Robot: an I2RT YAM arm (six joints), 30 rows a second.
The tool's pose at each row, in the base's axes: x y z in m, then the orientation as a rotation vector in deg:
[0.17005 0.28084 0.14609 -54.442 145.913 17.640]
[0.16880 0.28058 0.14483 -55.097 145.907 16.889]
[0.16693 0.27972 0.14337 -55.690 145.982 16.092]
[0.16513 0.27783 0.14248 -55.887 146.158 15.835]
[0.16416 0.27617 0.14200 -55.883 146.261 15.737]
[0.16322 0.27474 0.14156 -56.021 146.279 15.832]
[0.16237 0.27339 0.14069 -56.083 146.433 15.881]
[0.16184 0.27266 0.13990 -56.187 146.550 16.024]
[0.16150 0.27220 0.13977 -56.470 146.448 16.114]
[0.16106 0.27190 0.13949 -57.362 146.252 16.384]
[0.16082 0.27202 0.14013 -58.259 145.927 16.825]
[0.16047 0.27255 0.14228 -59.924 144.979 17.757]
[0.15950 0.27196 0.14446 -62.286 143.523 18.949]
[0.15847 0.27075 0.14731 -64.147 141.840 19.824]
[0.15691 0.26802 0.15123 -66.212 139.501 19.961]
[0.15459 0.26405 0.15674 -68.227 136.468 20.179]
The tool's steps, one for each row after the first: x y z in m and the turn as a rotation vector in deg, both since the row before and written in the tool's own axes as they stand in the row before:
[0.00157 0.00056 0.00067 0.353 0.346 -0.524]
[0.00242 0.00054 0.00048 0.381 0.407 -0.464]
[0.00273 -0.00022 -0.00033 0.089 0.268 -0.103]
[0.00185 -0.00059 -0.00037 0.046 0.106 0.022]
[0.00168 -0.00044 -0.00033 -0.103 0.049 -0.066]
[0.00175 -0.00046 0.00012 -0.082 0.150 0.020]
[0.00113 -0.00022 0.00033 -0.148 0.116 -0.005]
[0.00056 -0.00011 -0.00012 -0.109 -0.004 -0.196]
[0.00060 0.00007 0.00003 -0.363 0.104 -0.576]
[-0.00018 0.00028 -0.00061 -0.454 -0.032 -0.596]
[-0.00100 0.00073 -0.00187 -0.851 -0.363 -1.207]
[0.00007 0.00040 -0.00242 -1.113 -0.550 -1.769]
[0.00018 0.00012 -0.00326 -0.732 -0.846 -1.604]
[0.00096 -0.00036 -0.00492 -0.164 -1.141 -2.103]
[0.00139 -0.00042 -0.00703 -0.073 -1.712 -2.357]

